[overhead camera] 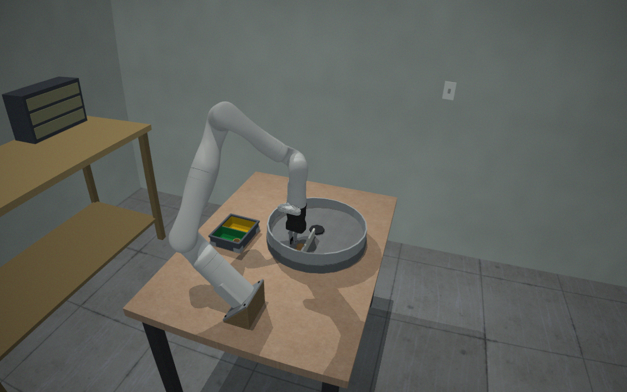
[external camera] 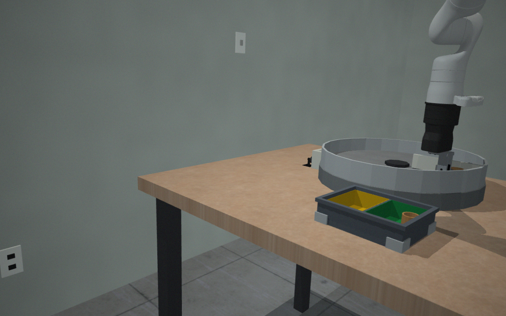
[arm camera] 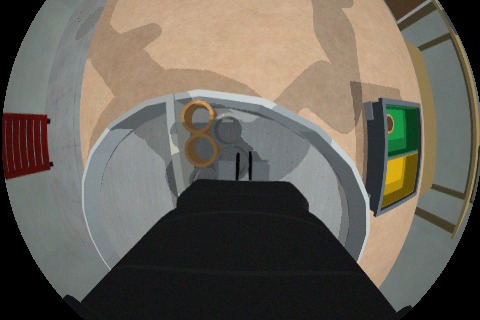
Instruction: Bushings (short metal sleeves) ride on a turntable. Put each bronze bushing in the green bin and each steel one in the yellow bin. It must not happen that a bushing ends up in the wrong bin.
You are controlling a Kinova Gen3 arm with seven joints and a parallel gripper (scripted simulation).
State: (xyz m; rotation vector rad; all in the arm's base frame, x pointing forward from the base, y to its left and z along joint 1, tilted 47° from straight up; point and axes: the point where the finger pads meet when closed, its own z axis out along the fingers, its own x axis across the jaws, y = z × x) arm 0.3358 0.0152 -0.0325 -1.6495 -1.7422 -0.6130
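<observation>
Right now my hand is 28 cm to the right of the bin tray and 5 cm above it. The rest, counted from my hand: grey turntable: 14 cm ahead, 4 cm to the right, 2 cm below.
</observation>
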